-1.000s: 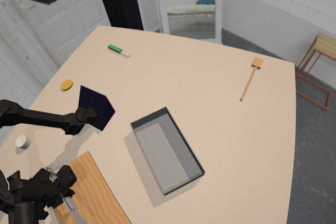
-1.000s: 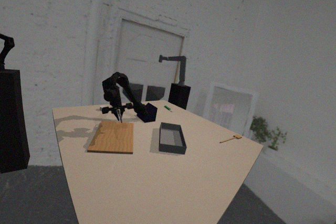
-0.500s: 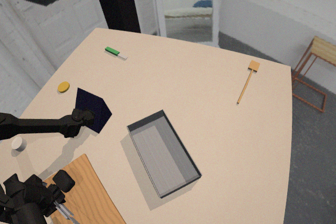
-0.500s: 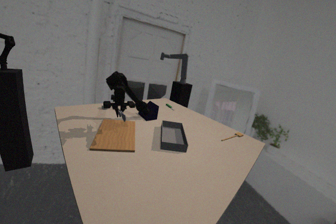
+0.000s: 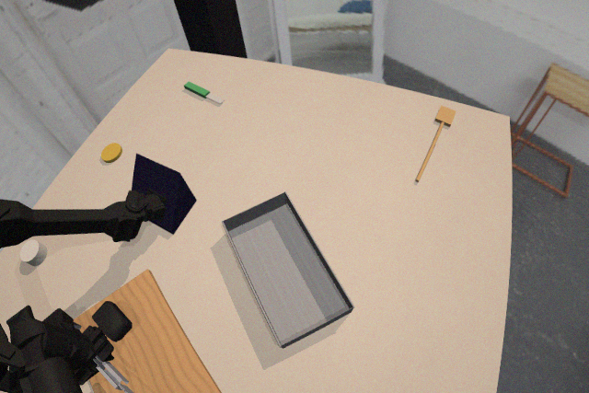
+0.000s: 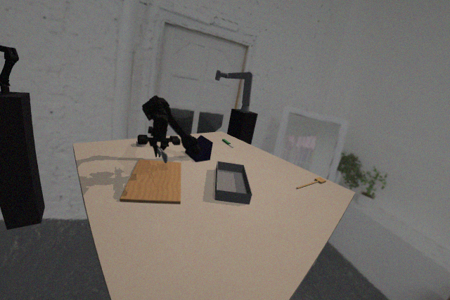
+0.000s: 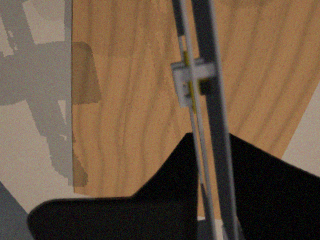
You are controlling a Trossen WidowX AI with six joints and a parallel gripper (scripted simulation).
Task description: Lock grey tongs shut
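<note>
The yellow slider is 40 mm behind my gripper tip and 40 mm above it. Round my gripper tip: grey roasting tin (340 mm to the left, 170 mm ahead, 100 mm below); then white cylinder (450 mm behind, 110 mm below, 40 mm to the left); then wooden board (120 mm below).
</note>
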